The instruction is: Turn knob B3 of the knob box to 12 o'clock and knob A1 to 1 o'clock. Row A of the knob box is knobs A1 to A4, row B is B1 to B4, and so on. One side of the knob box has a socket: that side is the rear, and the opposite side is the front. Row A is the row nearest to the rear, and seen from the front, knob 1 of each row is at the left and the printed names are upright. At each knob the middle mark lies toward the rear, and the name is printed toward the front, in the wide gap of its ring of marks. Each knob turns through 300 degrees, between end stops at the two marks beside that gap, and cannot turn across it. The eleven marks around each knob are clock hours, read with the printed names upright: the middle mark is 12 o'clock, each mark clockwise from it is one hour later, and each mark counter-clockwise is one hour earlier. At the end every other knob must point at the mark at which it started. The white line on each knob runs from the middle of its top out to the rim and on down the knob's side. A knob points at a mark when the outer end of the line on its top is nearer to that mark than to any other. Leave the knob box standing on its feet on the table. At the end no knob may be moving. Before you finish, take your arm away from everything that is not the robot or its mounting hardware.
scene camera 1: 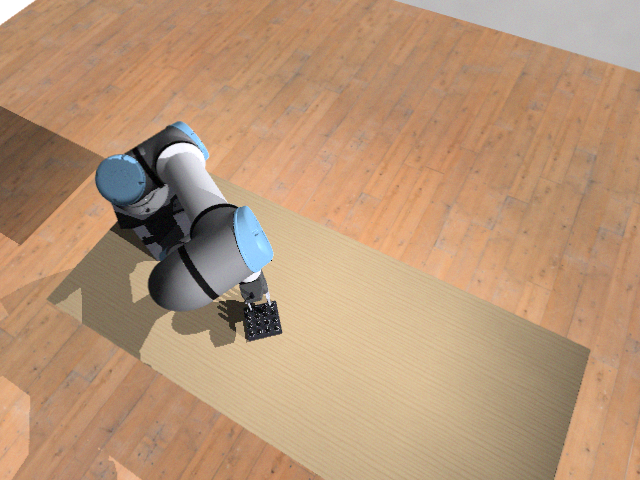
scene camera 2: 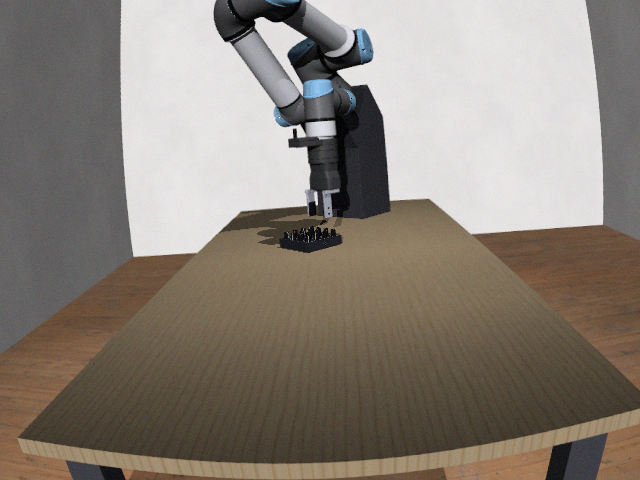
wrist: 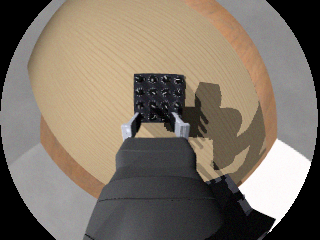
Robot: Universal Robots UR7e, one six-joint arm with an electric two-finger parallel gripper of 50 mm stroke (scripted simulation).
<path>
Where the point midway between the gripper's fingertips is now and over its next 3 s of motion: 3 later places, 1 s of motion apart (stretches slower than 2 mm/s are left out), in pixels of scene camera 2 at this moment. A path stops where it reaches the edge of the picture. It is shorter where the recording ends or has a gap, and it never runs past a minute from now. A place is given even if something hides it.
My gripper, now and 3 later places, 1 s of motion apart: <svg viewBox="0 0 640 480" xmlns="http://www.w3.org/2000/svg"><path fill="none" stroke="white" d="M320 216L331 213L336 213L334 212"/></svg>
</path>
